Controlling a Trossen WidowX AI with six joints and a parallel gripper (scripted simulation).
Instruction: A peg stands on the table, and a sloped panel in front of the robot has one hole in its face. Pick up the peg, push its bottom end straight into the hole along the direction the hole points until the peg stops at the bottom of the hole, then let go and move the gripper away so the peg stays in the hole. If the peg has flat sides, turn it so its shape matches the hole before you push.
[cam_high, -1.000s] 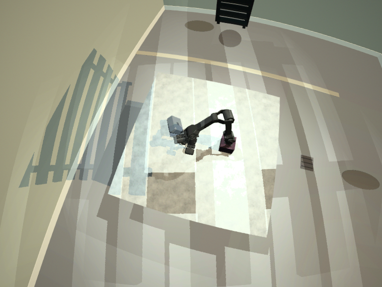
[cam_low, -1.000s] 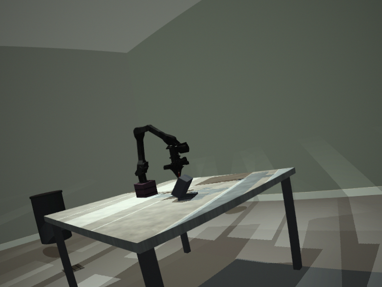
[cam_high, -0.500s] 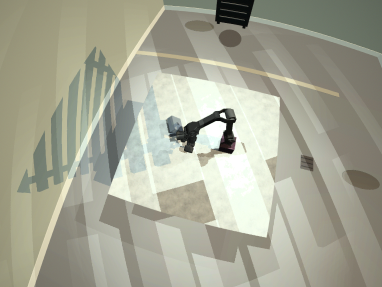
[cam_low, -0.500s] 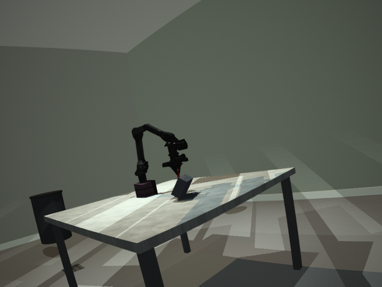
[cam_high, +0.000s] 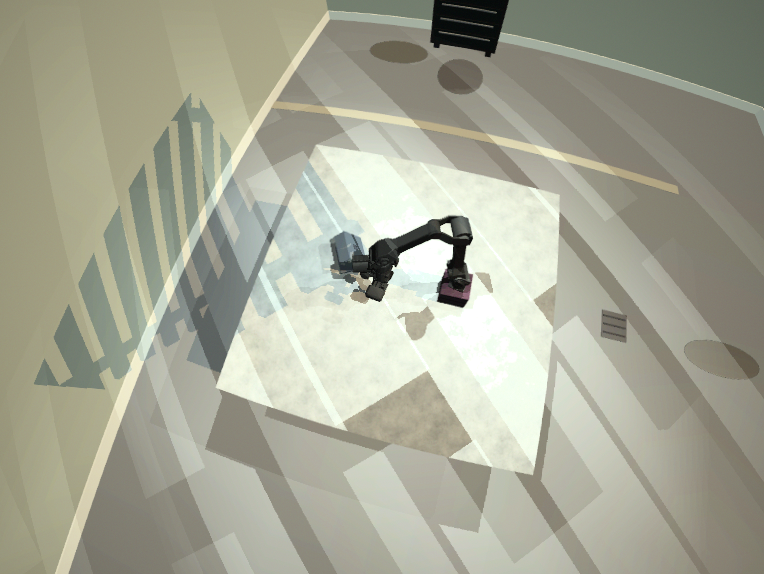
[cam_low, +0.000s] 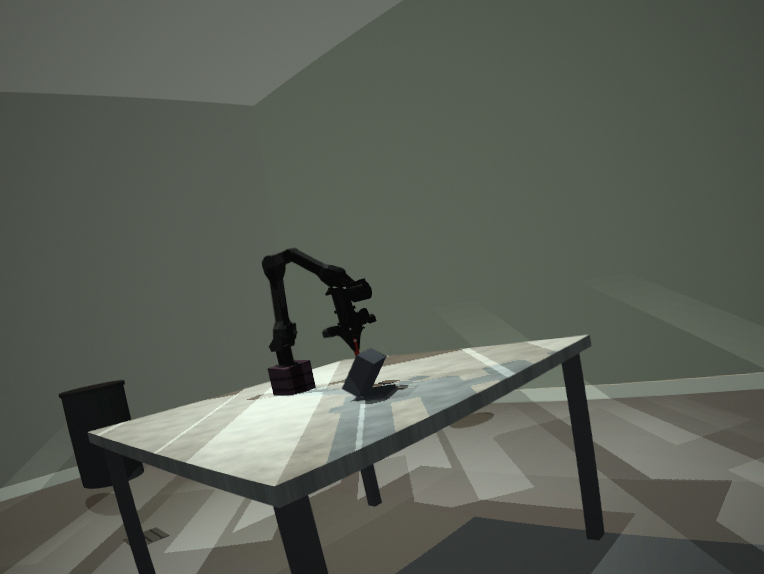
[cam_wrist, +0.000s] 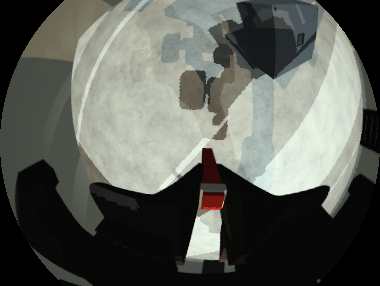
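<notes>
Right now my gripper tip is 200 mm short of the grey sloped panel, 100 mm to the left of it and 50 mm above it. The rest, counted from my gripper tip: red peg (20 mm above).
</notes>
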